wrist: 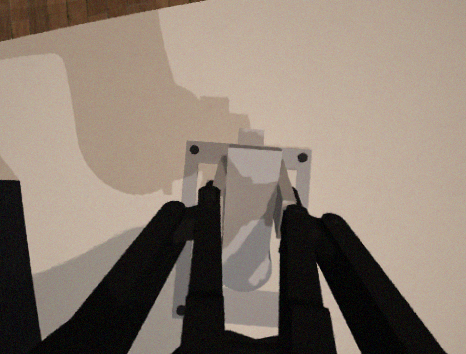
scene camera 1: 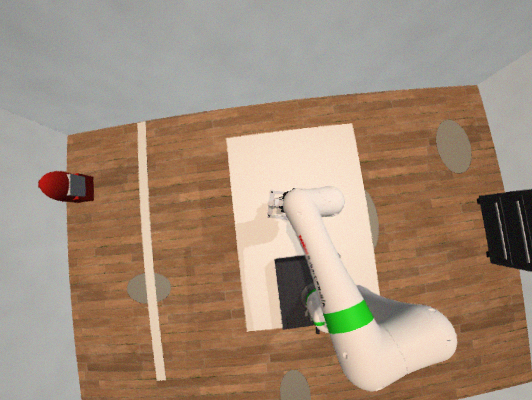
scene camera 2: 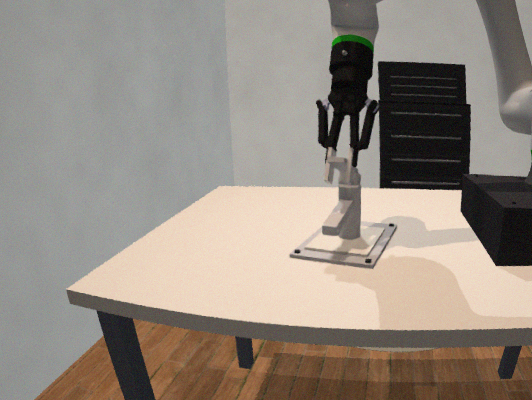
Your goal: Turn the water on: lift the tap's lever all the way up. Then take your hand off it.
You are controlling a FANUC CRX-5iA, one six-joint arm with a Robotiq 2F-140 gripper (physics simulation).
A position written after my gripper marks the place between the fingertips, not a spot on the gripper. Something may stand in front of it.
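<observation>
There's a lever (wrist: pixel 253 172) that I can see, and a flat base plate (scene camera 2: pixel 299 253), with the plate appearing again at (wrist: pixel 255 308). As for my gripper (scene camera 2: pixel 338 182), I see it from the wrist too, and the gripper is at (wrist: pixel 250 172) there.
</observation>
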